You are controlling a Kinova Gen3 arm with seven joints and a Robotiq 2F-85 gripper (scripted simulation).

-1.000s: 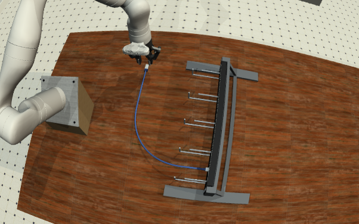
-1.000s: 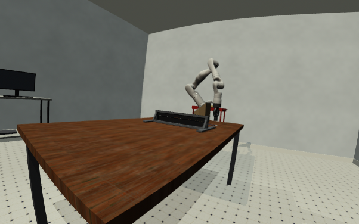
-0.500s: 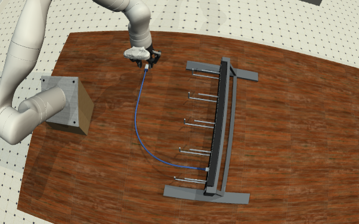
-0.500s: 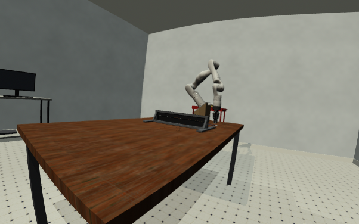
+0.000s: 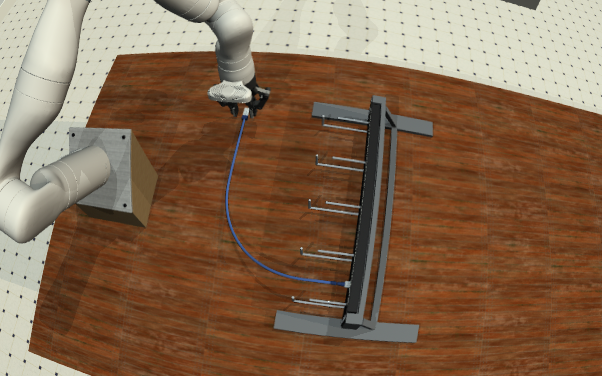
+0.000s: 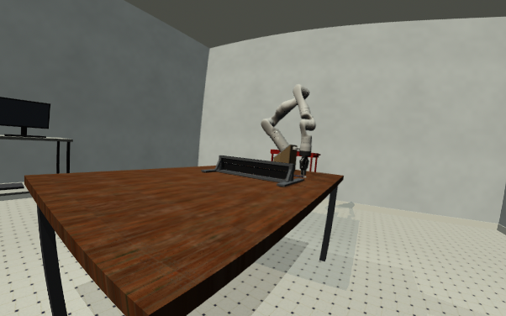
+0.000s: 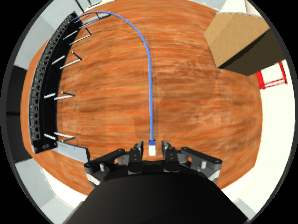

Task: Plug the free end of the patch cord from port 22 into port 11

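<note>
Now: hand 3 cm above the plug and 1 cm to the right of it.
</note>
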